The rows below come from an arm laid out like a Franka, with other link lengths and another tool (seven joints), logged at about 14 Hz.
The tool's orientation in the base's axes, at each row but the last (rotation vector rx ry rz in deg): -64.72 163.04 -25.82; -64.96 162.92 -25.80; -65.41 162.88 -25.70; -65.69 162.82 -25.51; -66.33 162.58 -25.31; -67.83 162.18 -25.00; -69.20 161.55 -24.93; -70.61 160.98 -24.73; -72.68 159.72 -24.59
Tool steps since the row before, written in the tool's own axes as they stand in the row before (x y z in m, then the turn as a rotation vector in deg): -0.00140 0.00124 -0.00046 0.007 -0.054 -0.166; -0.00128 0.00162 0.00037 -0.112 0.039 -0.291; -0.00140 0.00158 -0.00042 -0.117 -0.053 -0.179; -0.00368 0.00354 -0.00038 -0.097 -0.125 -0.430; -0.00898 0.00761 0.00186 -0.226 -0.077 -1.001; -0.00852 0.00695 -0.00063 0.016 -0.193 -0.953; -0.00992 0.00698 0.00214 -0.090 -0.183 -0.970; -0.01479 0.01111 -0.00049 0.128 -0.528 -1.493; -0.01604 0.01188 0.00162 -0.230 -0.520 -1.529
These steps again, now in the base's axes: 0.00013 0.00192 0.00000 0.006 0.000 0.175; -0.00009 0.00189 -0.00090 0.012 0.176 0.260; -0.00010 0.00215 -0.00014 0.094 0.088 0.179; 0.00023 0.00504 -0.00087 0.091 0.087 0.441; 0.00157 0.01093 -0.00449 0.067 0.349 0.966; 0.00113 0.01079 -0.00188 -0.017 0.089 0.968; 0.00231 0.01117 -0.00465 0.047 0.176 0.974; 0.00208 0.01803 -0.00358 0.066 -0.082 1.585; 0.00218 0.01902 -0.00588 0.292 0.198 1.593
